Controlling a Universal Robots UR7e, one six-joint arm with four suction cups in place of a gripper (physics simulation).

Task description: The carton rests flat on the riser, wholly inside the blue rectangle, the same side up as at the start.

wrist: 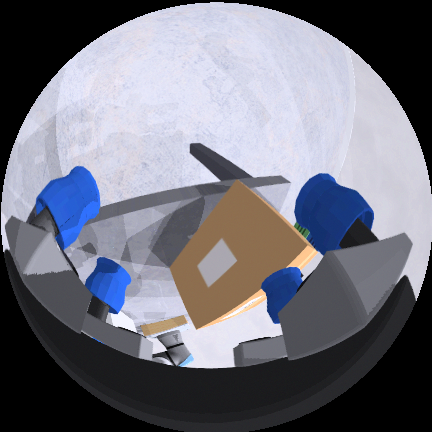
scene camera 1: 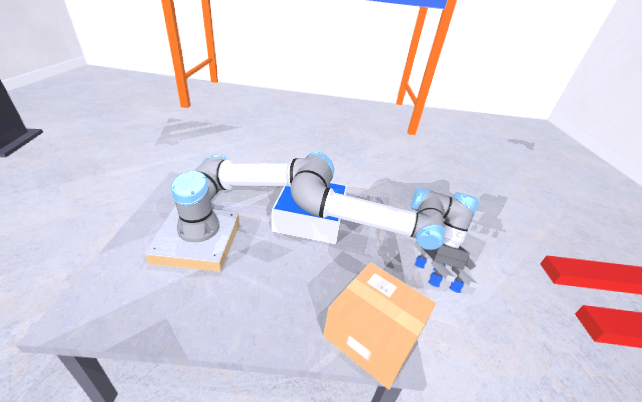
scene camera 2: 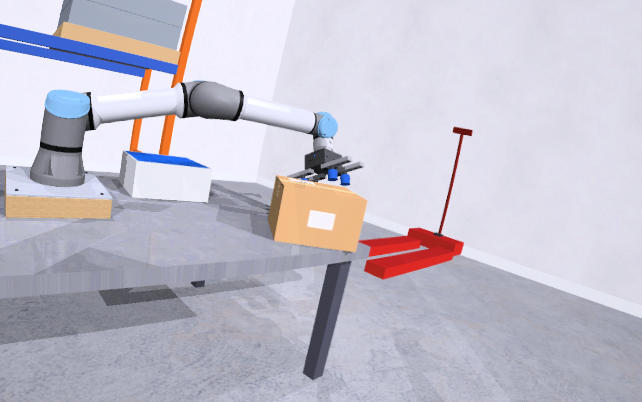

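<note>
The tan carton rests flat at the table's front right corner, taped side up, turned at an angle to the edges. The white riser stands farther back on the table, near the arm's base. The blue rectangle covers its top; the arm hides part of it in scene camera 1. My gripper is open, its four blue cups pointing down and holding nothing. It hangs beyond the carton's far right side, apart from it. The carton partly hides the cups in scene camera 2.
The grey table bears the carton, riser and wooden base block. Red pallet-truck forks lie to the right. An orange rack post stands behind.
</note>
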